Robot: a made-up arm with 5 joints.
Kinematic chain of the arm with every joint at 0, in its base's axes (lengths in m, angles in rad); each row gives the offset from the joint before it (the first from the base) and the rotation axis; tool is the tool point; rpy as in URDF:
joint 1: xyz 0 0 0.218 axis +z
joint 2: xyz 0 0 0 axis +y
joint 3: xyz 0.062 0 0.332 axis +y
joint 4: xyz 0.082 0 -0.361 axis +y
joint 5: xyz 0.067 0 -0.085 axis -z
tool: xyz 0 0 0 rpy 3.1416 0 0
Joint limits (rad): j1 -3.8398..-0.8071 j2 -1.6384..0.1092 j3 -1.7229..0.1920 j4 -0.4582..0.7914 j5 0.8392..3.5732
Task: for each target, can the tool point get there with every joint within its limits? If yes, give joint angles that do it. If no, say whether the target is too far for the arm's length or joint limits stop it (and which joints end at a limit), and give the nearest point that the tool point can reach.
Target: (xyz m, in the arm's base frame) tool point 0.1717 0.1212 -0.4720
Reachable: no: joint limits stop it (at a limit: joint 1, joint 2) | nearest point 0.0459 -0.0480 0.0639 | short by 0.576 m
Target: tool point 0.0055 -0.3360 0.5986
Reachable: yes | joints -1.5543 -0.5349 -0.7925 -0.2889 1.7068
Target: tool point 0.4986 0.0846 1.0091
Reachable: no: too far | nearest point 0.3865 0.0656 0.8313 | short by 0.211 m
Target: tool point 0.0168 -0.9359 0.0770
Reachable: no: too far | nearest point 0.0093 -0.5163 0.3095 | short by 0.480 m
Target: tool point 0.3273 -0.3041 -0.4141
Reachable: no: joint limits stop it (at a limit: joint 1, joint 2) | nearest point 0.1809 -0.1890 0.0918 | short by 0.539 m
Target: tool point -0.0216 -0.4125 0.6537
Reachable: yes | joints -1.6230 -0.3060 -1.1329 -0.1272 2.9896
